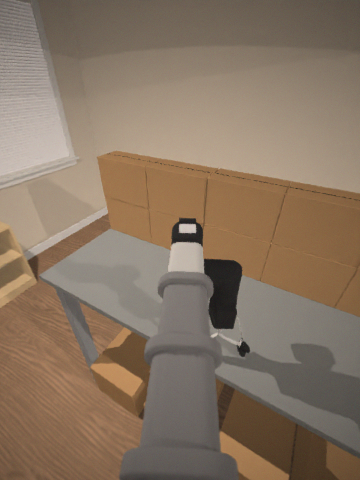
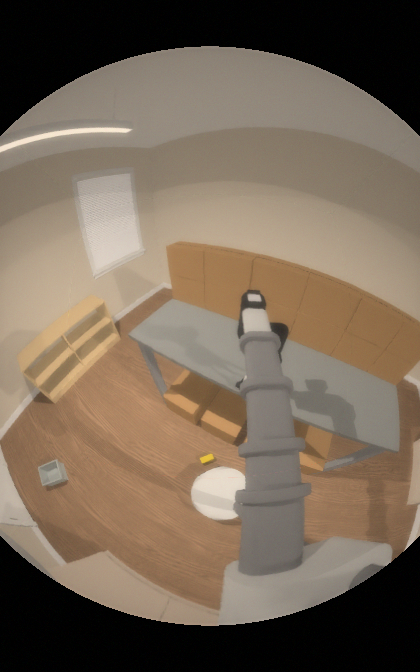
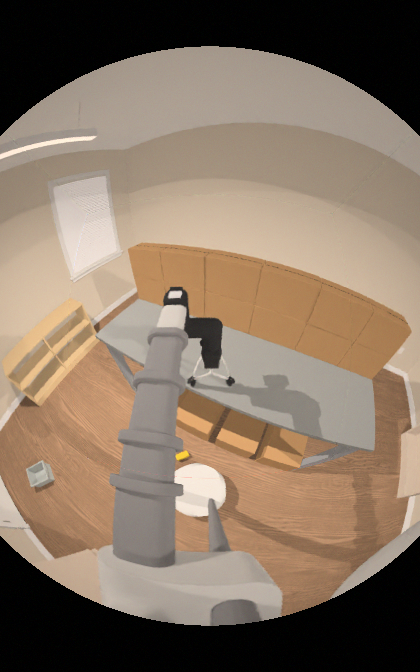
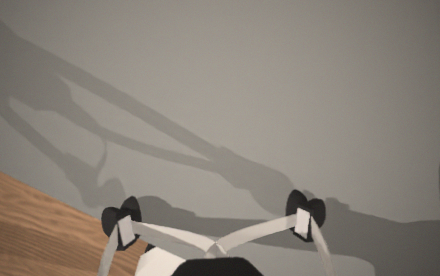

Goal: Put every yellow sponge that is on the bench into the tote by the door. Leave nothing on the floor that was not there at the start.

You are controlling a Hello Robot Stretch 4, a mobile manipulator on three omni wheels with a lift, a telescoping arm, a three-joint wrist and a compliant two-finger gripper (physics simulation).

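A yellow sponge (image 2: 207, 458) (image 3: 182, 455) lies on the floor between the bench and the round white robot base. The grey bench (image 1: 135, 300) (image 2: 165, 320) (image 3: 345, 395) shows no sponge on the parts of its top that are visible; the arm hides part of it. A small grey open tote (image 2: 53, 473) (image 3: 40, 474) stands on the floor at the far left, and its visible inside shows no sponge. My gripper (image 3: 211, 381) (image 4: 215, 209) is open, with nothing between its fingertips, above the bench near its front edge.
Brown cardboard boxes (image 1: 240, 200) (image 2: 280, 280) (image 3: 230, 285) stand in a row behind the bench. More open boxes (image 2: 225, 415) (image 3: 240, 435) are under it. A wooden shelf unit (image 2: 62, 327) (image 3: 42, 330) stands left. The round white base (image 2: 219, 492) (image 3: 202, 482) is close to the sponge.
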